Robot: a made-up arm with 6 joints.
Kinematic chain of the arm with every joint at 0, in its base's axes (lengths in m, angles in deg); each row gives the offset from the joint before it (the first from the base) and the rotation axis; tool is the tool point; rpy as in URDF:
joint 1: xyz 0 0 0.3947 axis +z
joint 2: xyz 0 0 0 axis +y
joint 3: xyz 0.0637 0 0.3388 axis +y
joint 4: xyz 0.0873 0 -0.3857 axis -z
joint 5: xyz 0 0 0 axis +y
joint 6: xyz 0.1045 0 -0.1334 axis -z
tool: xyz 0 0 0 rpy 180 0 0
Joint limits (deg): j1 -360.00..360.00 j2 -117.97..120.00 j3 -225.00..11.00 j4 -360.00..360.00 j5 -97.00..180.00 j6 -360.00..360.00
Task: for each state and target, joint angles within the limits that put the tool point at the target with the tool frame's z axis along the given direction. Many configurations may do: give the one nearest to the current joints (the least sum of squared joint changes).
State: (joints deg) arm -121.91 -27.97 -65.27 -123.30 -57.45 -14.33
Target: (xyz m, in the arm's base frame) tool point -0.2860 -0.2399 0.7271 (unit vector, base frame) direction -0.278 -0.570 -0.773
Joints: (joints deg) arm -149.79 -7.67 -90.97 -157.31 -66.10 -14.33
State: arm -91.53 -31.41 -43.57 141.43 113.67 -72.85
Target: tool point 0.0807 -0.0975 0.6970 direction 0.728 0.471 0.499
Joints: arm -118.31 -75.48 -7.31 133.75 144.71 -72.85
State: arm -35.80 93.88 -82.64 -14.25 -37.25 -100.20
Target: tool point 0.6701 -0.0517 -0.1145 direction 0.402 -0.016 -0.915
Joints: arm -6.84 93.10 -109.12 -13.51 -7.87 -100.20
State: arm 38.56 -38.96 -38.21 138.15 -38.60 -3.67
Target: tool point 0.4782 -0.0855 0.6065 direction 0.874 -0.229 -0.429
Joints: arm 6.75 -10.16 -56.19 99.55 -19.56 -3.67
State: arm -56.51 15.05 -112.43 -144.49 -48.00 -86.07
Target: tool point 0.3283 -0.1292 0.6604 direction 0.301 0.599 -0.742
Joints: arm -36.40 -0.03 -78.34 -138.60 -87.78 -86.07
